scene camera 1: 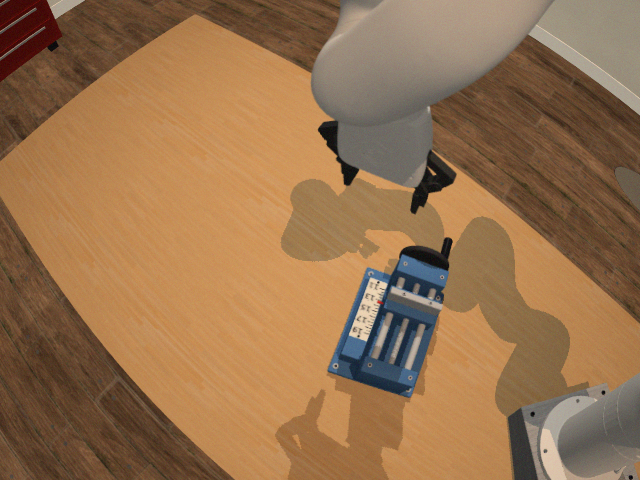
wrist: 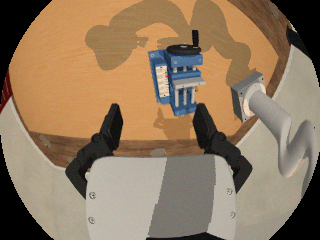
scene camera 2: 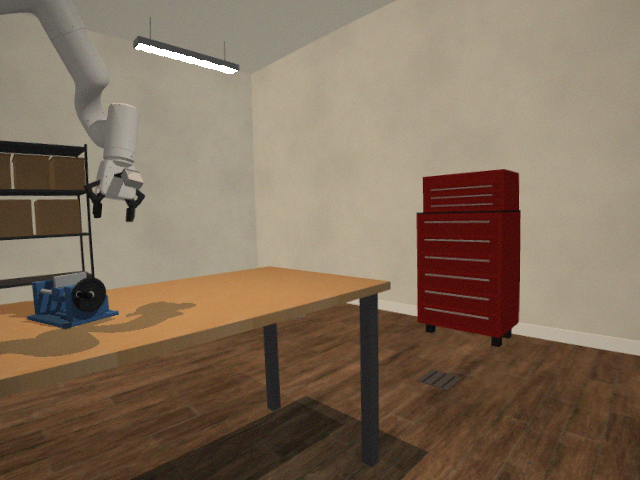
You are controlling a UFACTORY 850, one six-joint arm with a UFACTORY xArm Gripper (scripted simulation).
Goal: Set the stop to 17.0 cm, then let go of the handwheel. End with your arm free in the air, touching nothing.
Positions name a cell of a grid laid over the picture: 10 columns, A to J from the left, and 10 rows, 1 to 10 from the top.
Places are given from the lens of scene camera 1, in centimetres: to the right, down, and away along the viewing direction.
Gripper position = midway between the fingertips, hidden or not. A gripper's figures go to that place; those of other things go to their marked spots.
my gripper (scene camera 1: G4): 8, -6, 57
black handwheel (scene camera 1: G6): 16, 2, 71
